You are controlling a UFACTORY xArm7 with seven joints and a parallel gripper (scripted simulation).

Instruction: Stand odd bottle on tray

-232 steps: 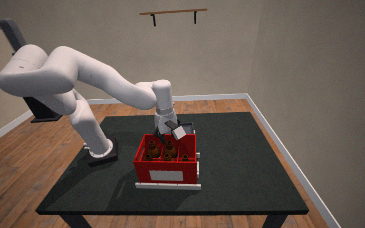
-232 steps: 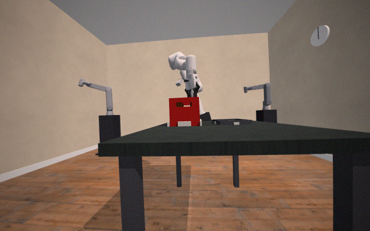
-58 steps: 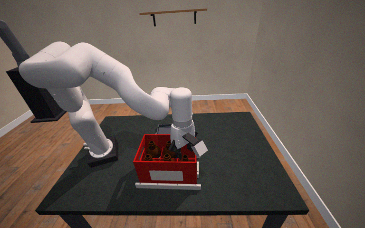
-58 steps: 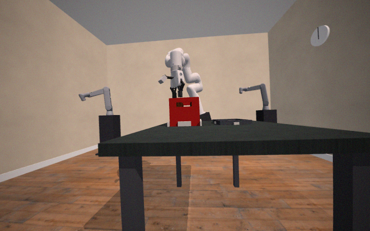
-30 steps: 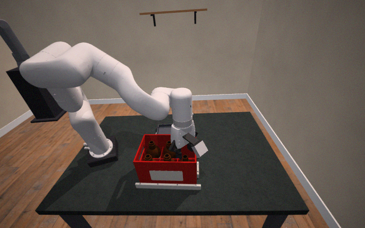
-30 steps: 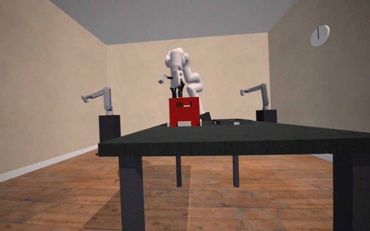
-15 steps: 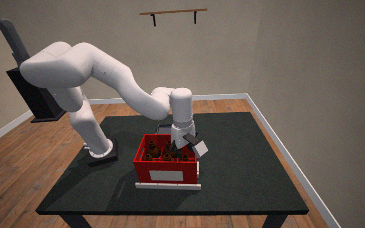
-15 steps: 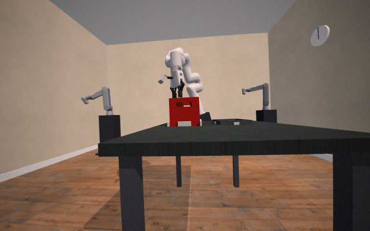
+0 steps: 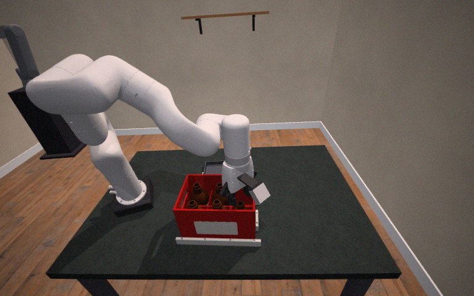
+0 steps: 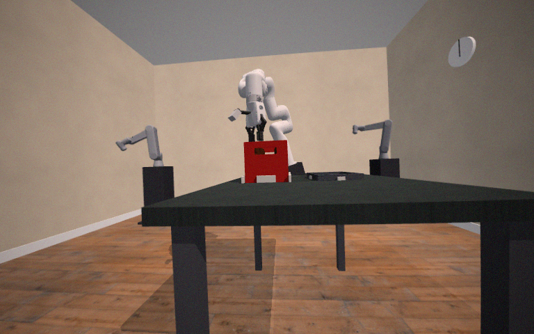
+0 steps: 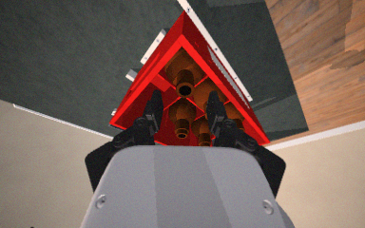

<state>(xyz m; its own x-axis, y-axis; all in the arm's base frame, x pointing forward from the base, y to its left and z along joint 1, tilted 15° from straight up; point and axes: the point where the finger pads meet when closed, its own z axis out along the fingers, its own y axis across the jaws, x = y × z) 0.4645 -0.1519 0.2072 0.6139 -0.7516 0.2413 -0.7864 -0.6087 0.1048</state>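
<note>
The crate is 8 cm behind my hand, 6 cm to the left of it and 11 cm below it. Also, from my hand: tray (5 cm behind, 35 cm to the left, 18 cm below).
</note>
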